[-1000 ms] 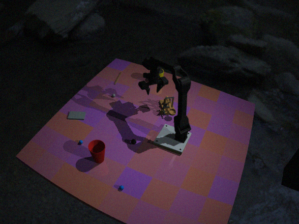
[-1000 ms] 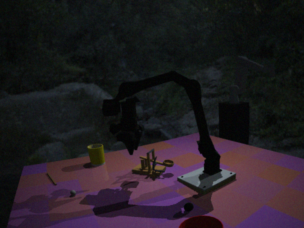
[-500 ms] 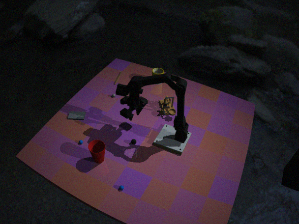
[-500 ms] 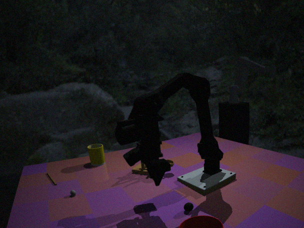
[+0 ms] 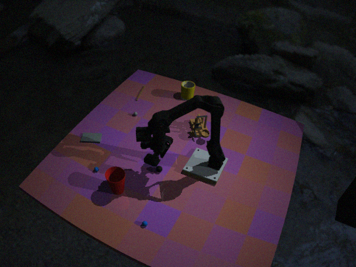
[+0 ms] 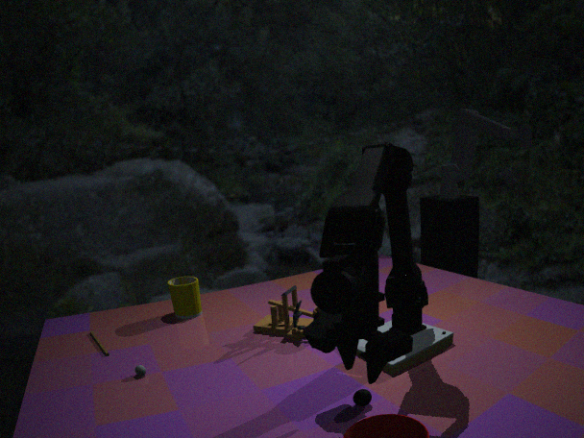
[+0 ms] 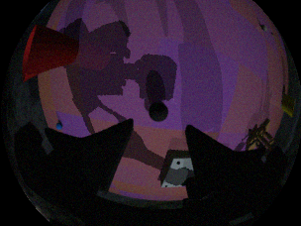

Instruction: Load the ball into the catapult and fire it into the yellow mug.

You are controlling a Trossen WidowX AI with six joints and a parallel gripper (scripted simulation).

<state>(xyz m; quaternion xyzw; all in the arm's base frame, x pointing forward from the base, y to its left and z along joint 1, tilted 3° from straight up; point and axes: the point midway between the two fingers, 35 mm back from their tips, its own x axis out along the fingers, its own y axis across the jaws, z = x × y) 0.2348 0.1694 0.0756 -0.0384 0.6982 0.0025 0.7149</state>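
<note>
The black ball lies 50 mm below my gripper tip. Also, from my gripper tip: grey flat slab 450 mm ahead, 10 mm to the left, 60 mm below; wooden catapult 60 mm behind, 350 mm to the right, 10 mm below; red cup 100 mm ahead, 220 mm to the left, 30 mm below.
</note>
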